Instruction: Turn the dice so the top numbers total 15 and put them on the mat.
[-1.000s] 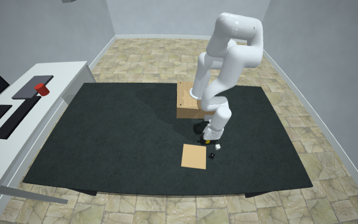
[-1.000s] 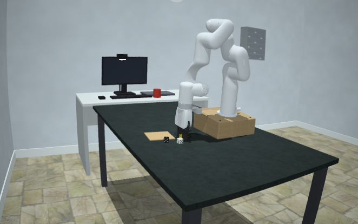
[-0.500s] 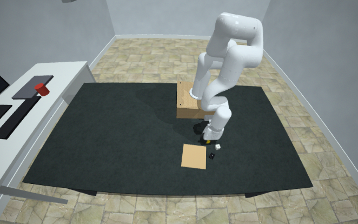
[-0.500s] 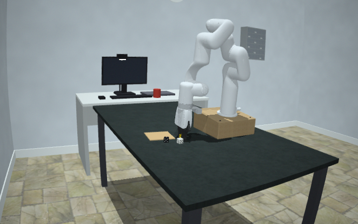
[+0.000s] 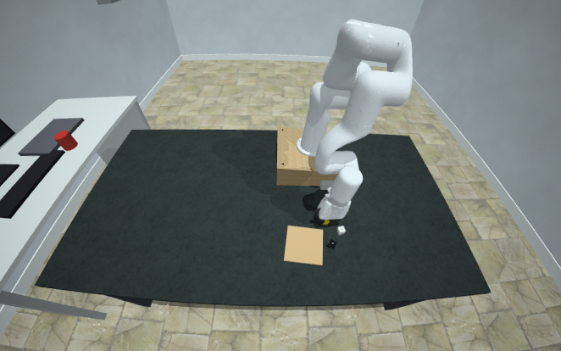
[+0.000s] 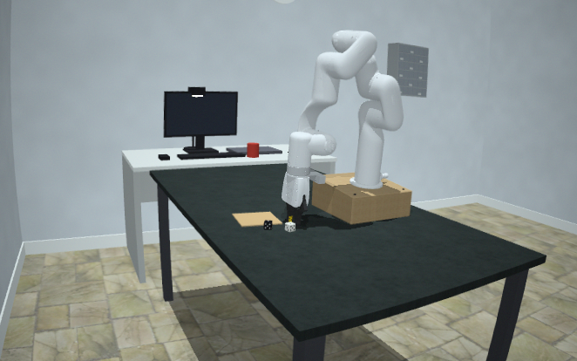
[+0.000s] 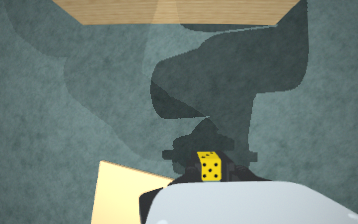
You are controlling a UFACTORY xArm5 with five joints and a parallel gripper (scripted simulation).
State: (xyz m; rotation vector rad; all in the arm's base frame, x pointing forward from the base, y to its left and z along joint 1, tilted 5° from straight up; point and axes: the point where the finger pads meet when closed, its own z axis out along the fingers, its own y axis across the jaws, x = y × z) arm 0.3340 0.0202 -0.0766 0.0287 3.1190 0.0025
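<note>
My gripper is now 90 mm short of the tan mat, 100 mm to the left of it and 20 mm above it. The rest, counted from my hand: black die: 100 mm ahead, 10 mm below; yellow die: 10 mm below; white die: 50 mm ahead, 50 mm to the left, 10 mm below.
</note>
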